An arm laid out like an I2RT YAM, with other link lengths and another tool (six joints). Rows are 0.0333 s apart.
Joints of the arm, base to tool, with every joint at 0 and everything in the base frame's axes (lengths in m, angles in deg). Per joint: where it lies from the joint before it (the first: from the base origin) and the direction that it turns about. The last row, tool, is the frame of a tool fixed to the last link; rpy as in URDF.
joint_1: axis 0 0 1 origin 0 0 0.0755
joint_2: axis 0 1 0 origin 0.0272 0.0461 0.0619
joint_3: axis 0 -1 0 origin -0.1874 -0.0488 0
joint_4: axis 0 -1 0 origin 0.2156 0.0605 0.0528
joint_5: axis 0 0 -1 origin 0.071 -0.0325 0.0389
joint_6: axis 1 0 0 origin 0.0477 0 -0.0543
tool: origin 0.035 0.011 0.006 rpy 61.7 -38.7 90
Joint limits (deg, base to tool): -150..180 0..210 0..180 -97..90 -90..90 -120..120
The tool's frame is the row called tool.
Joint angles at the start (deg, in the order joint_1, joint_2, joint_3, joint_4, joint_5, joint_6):
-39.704 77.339 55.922 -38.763 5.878 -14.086
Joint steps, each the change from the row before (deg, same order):
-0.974 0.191 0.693 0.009 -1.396 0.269
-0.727 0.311 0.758 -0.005 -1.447 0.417
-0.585 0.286 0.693 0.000 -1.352 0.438
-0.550 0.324 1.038 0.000 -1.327 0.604
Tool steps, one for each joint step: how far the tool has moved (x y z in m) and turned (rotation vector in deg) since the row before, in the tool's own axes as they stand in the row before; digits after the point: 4 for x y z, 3 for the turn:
-0.0010 0.0043 0.0014 -0.013 0.338 1.493
0.0002 0.0039 0.0011 0.095 0.501 1.486
0.0006 0.0034 0.0009 0.104 0.528 1.370
0.0014 0.0051 0.0008 -0.178 0.580 1.545

